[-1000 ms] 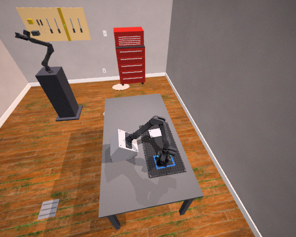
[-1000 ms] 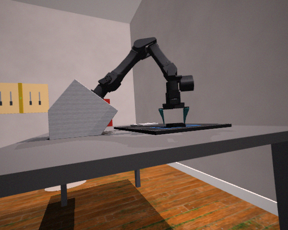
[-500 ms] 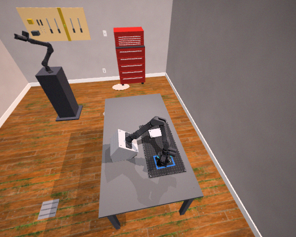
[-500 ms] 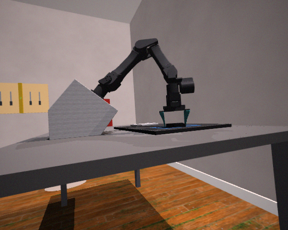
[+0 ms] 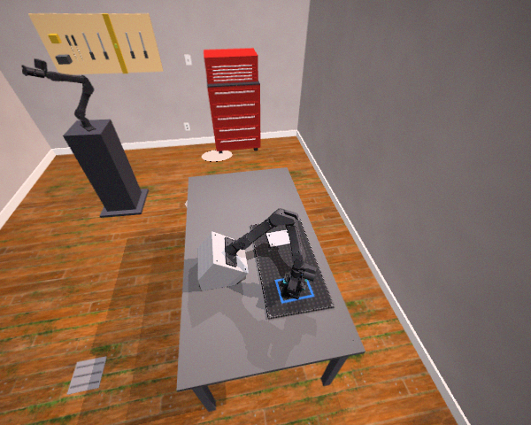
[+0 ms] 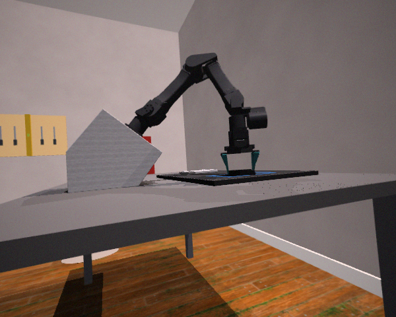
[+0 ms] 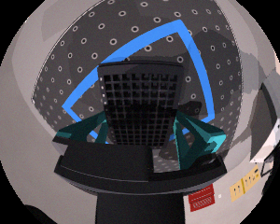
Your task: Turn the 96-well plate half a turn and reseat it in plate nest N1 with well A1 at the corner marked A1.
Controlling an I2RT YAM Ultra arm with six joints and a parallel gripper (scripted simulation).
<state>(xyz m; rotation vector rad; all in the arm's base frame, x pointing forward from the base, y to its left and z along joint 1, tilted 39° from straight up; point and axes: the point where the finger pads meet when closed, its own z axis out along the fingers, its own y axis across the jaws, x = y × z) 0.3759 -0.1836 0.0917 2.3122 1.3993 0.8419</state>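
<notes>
Now: the dark 96-well plate right at my hand. Round my hand: white plate nest N1: 380 mm to the left, 20 mm behind.
</notes>
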